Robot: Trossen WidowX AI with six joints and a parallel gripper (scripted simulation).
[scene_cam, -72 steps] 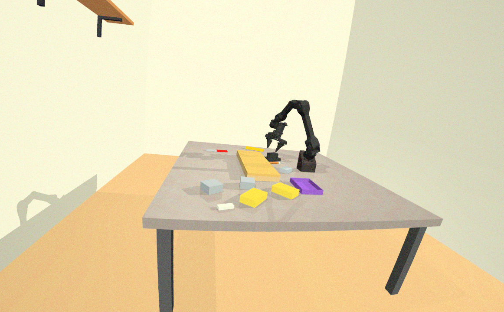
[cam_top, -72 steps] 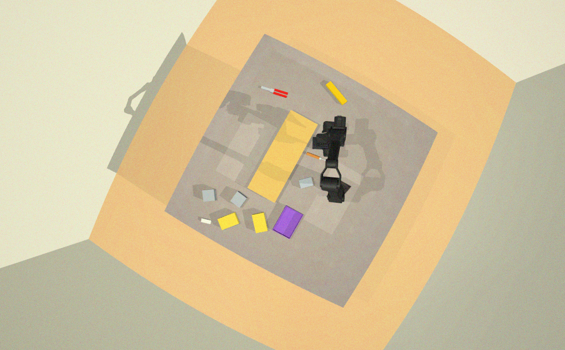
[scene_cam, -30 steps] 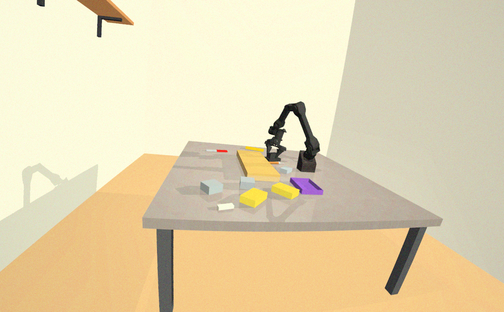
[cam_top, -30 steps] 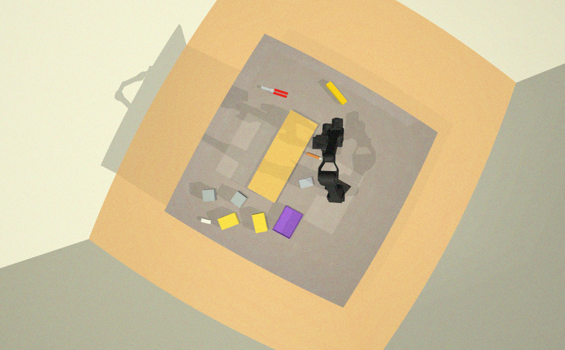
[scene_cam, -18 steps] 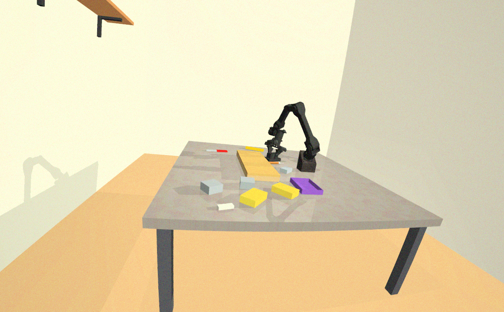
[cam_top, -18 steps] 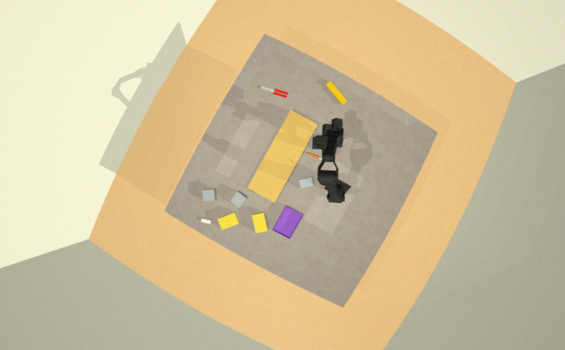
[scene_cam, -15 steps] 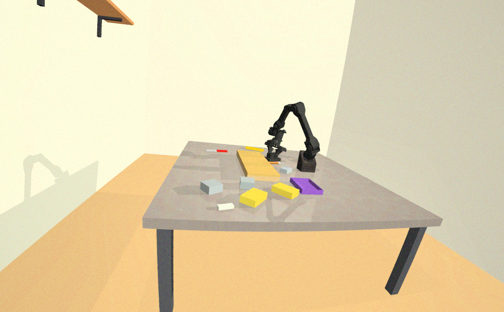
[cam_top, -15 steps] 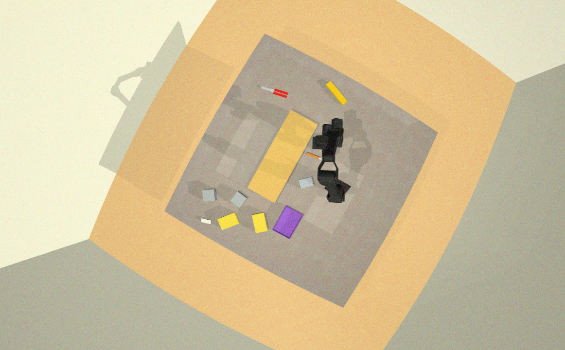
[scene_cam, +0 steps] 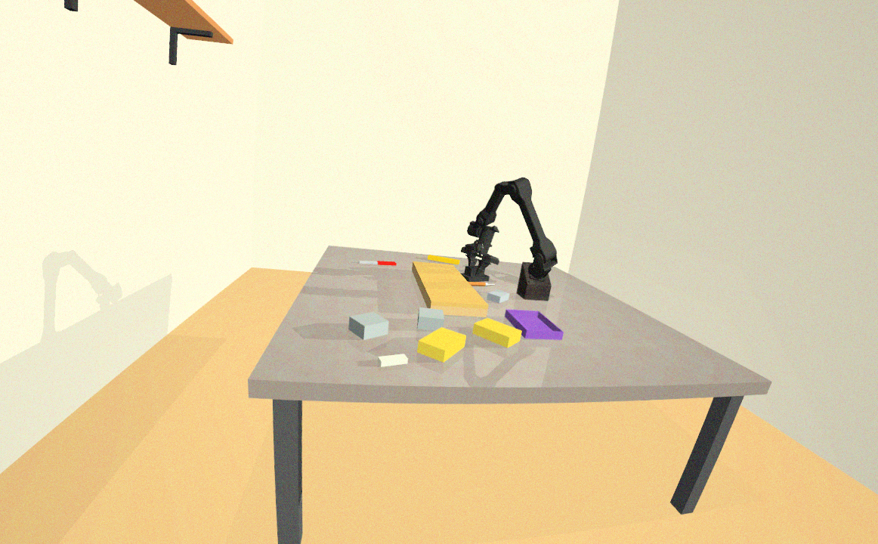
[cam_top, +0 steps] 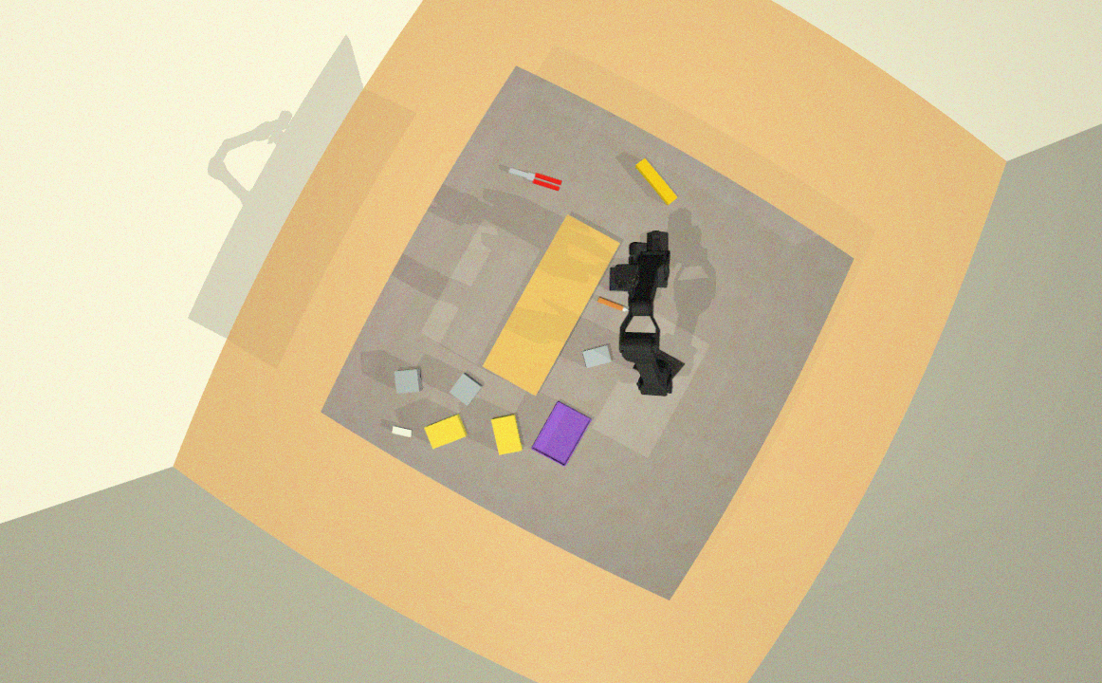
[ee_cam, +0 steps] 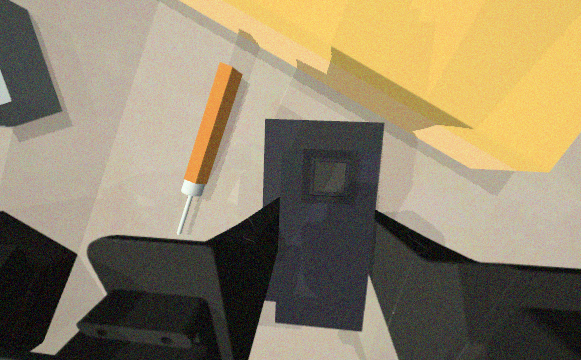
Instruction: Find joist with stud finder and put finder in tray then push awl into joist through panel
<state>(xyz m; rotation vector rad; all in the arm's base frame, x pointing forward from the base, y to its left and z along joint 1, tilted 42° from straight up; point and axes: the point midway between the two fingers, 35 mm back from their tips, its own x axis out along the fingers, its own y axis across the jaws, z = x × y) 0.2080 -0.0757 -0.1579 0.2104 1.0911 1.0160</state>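
Now: the awl 80 mm to the left of my gripper tip, 40 mm behind it and 20 mm below it. Also, from my gripper tip: stud finder: 20 mm above; yellow bar: 310 mm to the right, 110 mm ahead, 20 mm below; purple tray: 490 mm to the left, 130 mm behind, 10 mm below.
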